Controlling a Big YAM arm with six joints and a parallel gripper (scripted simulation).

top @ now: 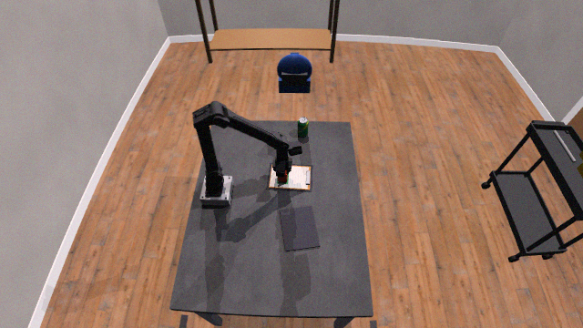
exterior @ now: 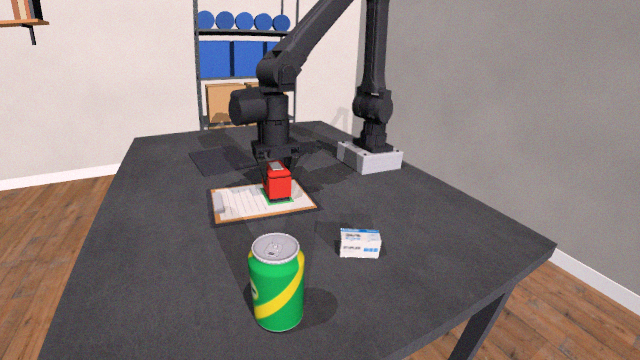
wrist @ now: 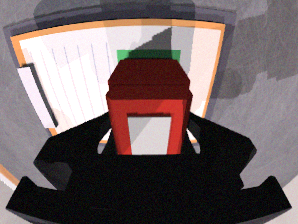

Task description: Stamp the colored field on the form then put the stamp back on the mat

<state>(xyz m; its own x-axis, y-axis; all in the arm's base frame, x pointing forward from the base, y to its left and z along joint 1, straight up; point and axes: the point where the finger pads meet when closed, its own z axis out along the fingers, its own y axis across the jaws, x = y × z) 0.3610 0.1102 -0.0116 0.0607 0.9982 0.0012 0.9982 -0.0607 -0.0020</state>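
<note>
Right now the red stamp is 10 mm below my hand. Also, from my hand: soda can 110 mm ahead, 340 mm to the left, 20 mm above; then dark mat 90 mm ahead, 310 mm to the right, 40 mm below; then clipboard 70 mm ahead, 40 mm below.
</note>
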